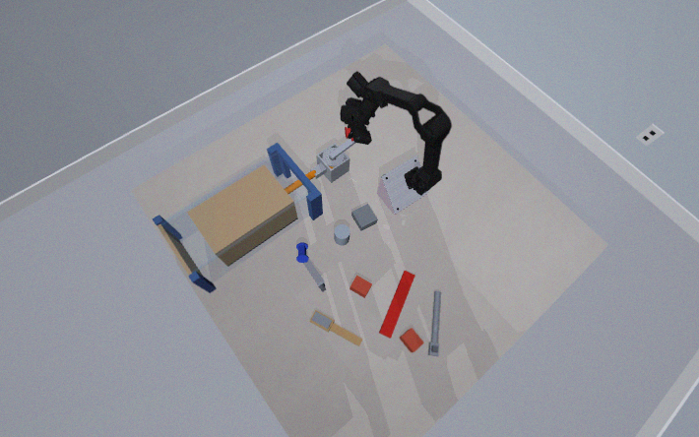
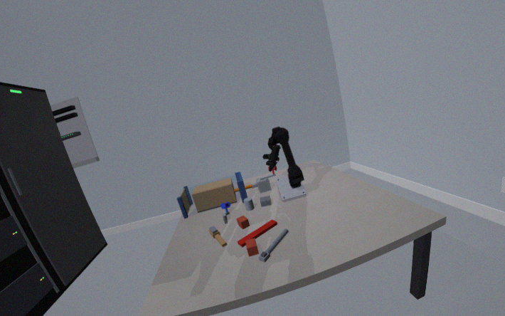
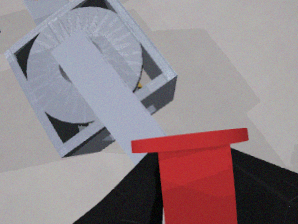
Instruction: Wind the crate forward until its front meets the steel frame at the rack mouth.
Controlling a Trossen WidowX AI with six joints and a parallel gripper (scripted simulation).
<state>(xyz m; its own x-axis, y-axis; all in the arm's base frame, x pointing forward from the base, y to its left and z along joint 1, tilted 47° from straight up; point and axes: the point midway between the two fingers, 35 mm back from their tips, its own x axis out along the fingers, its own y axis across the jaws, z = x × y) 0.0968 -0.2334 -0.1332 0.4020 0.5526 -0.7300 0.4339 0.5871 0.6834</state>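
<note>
Right now the red-knobbed handle is 2 cm ahead of my gripper tip, 1 cm to the left of it and 3 cm below it. Round my gripper tip: red knob 2 cm behind, 1 cm to the left; then blue frame 24 cm ahead, 3 cm to the left, 2 cm below; then grey winch 7 cm ahead, 1 cm to the left, 10 cm below.
</note>
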